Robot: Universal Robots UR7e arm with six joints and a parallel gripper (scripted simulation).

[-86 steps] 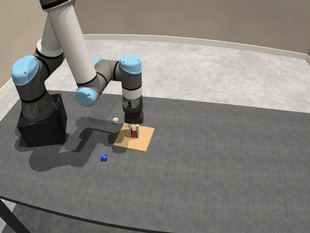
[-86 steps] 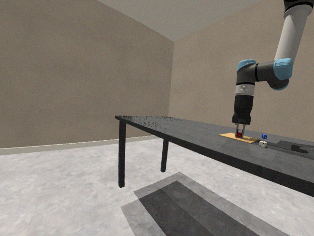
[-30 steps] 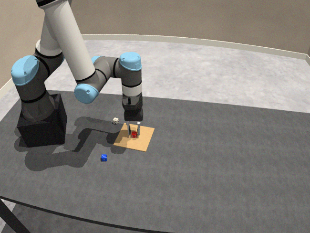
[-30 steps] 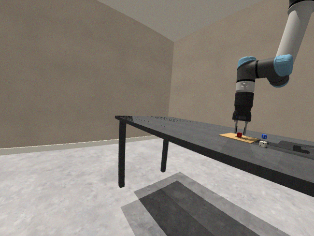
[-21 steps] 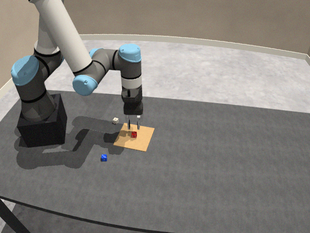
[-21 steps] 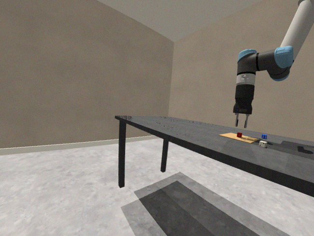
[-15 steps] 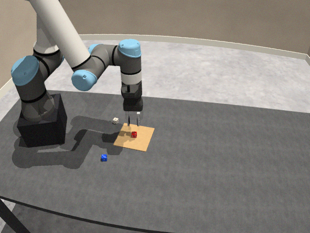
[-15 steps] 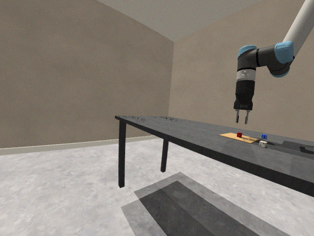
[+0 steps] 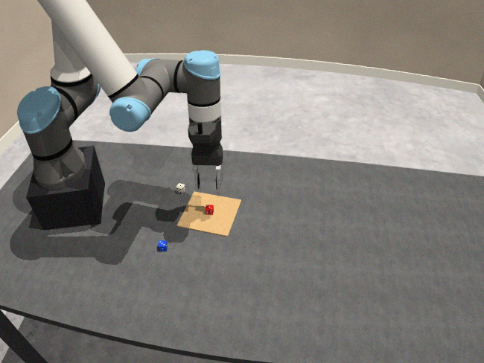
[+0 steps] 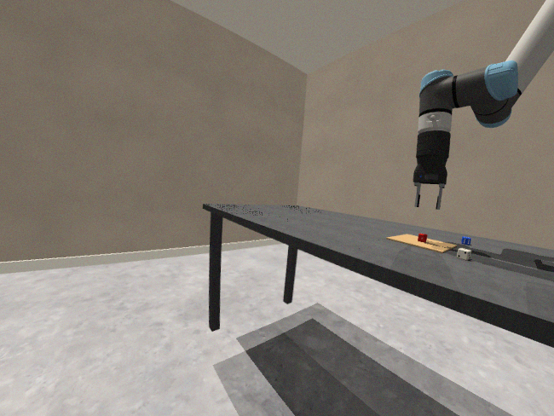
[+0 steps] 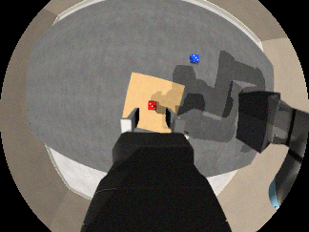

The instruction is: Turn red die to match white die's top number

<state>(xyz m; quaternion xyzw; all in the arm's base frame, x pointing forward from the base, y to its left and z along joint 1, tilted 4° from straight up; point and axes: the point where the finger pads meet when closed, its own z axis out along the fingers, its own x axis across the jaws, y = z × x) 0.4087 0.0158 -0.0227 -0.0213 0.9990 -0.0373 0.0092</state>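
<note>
Right now my hand is 10 cm above the red die. The rest, counted from my hand: blue die 10 cm behind, 14 cm to the right, 10 cm below; then white die 10 cm behind, 9 cm to the left, 10 cm below; then tan mat 11 cm below.
</note>
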